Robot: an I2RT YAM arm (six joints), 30 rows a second.
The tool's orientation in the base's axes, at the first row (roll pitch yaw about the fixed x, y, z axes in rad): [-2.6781, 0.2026, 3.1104]
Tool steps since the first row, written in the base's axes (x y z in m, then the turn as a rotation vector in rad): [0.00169, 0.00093, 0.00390, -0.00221, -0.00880, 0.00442]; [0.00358, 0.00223, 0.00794, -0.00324, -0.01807, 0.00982]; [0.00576, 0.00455, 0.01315, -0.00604, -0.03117, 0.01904]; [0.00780, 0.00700, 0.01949, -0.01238, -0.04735, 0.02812]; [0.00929, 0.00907, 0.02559, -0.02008, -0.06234, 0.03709]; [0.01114, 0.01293, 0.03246, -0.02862, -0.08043, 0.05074]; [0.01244, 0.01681, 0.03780, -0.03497, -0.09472, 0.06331]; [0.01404, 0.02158, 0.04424, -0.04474, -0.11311, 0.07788]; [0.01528, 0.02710, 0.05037, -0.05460, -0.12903, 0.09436]
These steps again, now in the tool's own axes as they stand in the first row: [-0.00241, -0.00068, -0.00356, 0.00101, -0.01004, -0.00026]; [-0.00503, -0.00107, -0.00737, 0.00064, -0.02079, -0.00097]; [-0.00815, -0.00102, -0.01262, 0.00113, -0.03683, -0.00358]; [-0.01134, -0.00138, -0.01895, 0.00502, -0.05597, -0.00527]; [-0.01397, -0.00203, -0.02498, 0.01029, -0.07417, -0.00762]; [-0.01704, -0.00138, -0.03244, 0.01535, -0.09728, -0.01282]; [-0.01927, -0.00011, -0.03866, 0.01861, -0.11627, -0.01842]; [-0.02199, 0.00151, -0.04620, 0.02468, -0.14019, -0.02448]; [-0.02427, 0.00389, -0.05386, 0.03053, -0.16275, -0.03336]
